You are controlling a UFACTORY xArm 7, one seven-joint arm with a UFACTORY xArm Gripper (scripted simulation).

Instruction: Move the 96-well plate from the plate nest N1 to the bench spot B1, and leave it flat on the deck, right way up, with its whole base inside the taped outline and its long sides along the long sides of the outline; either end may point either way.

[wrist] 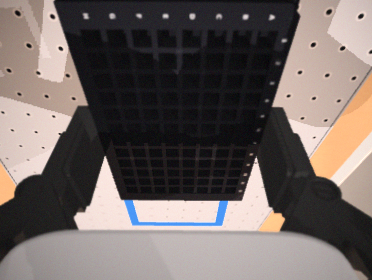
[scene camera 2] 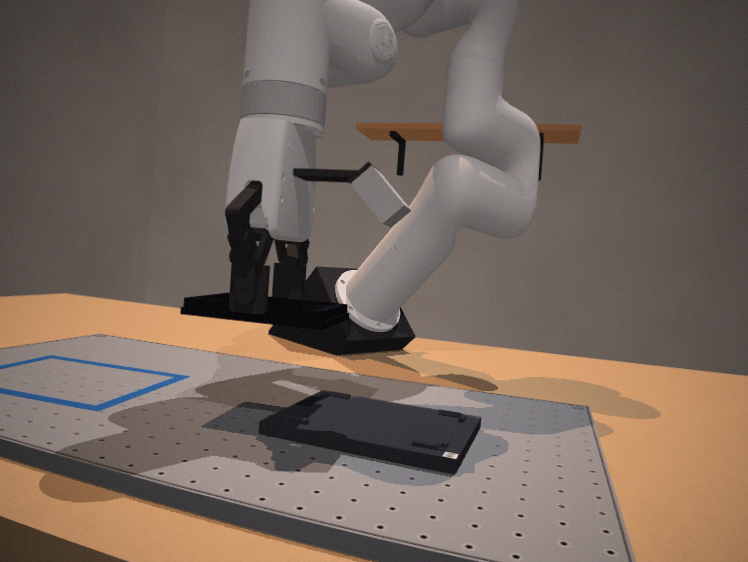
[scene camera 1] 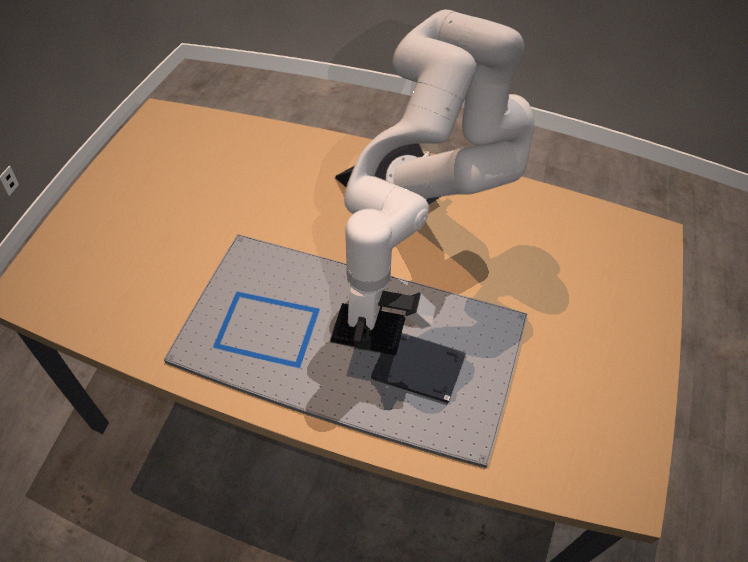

Note:
In view: my gripper (scene camera 2: pixel 269 308), a black 96-well plate (scene camera 2: pixel 317 315) and a dark plate nest (scene camera 2: pixel 378 429).
The black 96-well plate is seen too in the wrist view (wrist: pixel 181 119) and in scene camera 1 (scene camera 1: pixel 385 336). My gripper also shows in the wrist view (wrist: pixel 180 127) and in scene camera 1 (scene camera 1: pixel 368 328). The dark plate nest is seen too in scene camera 1 (scene camera 1: pixel 419 366).

